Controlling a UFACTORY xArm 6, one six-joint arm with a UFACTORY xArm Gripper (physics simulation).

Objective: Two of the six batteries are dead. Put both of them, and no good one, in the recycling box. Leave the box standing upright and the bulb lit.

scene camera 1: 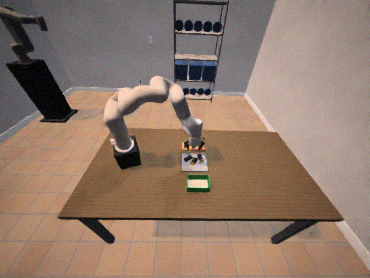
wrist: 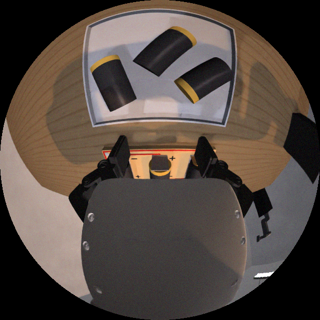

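My gripper is open and empty over the orange battery board. A black battery with a yellow band stands on the board between the spread fingers, not gripped. Another battery shows beside the right finger in the wrist view, partly hidden. Three loose batteries lie apart on the pale mat: one, one and one. The green recycling box stands upright. I cannot make out the bulb.
The wooden table carries everything. The pale mat lies between the board and the box. The arm's black base stands at the table's left in the scene view. A shelf rack stands at the back wall.
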